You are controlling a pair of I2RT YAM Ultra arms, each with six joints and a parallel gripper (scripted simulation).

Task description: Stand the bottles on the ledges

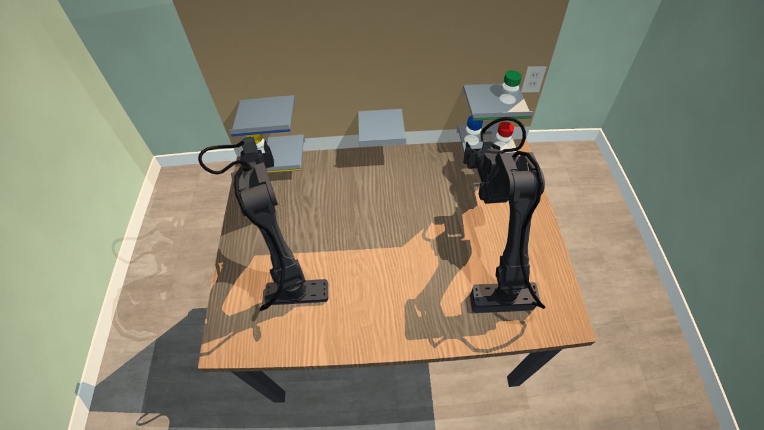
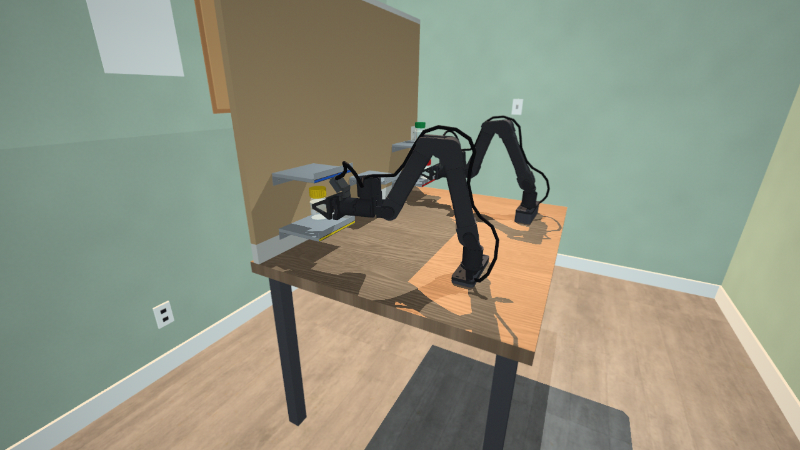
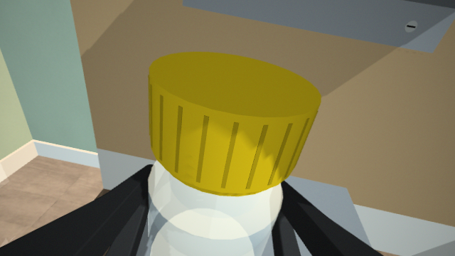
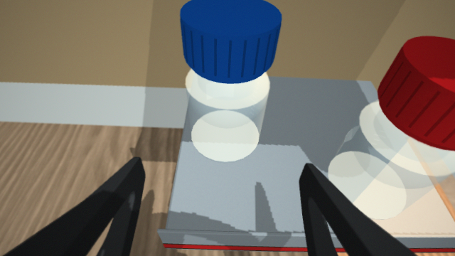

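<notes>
Now: the blue-capped bottle 8 cm ahead of my right hand, 1 cm to the left of it and 1 cm below it. From my right hand the other things lie so: wall socket: 19 cm ahead, 20 cm to the right, 15 cm above; red-capped bottle: 5 cm ahead, 10 cm to the right, 1 cm below; green-capped bottle: 9 cm ahead, 9 cm to the right, 18 cm above.
The yellow-capped bottle lies right at my left hand. From my left hand the other things lie so: brown wall panel: 200 mm ahead, 420 mm to the right, 260 mm above; then red-capped bottle: 100 mm ahead, 880 mm to the right, 50 mm below; then blue-capped bottle: 130 mm ahead, 770 mm to the right, 50 mm below.
</notes>
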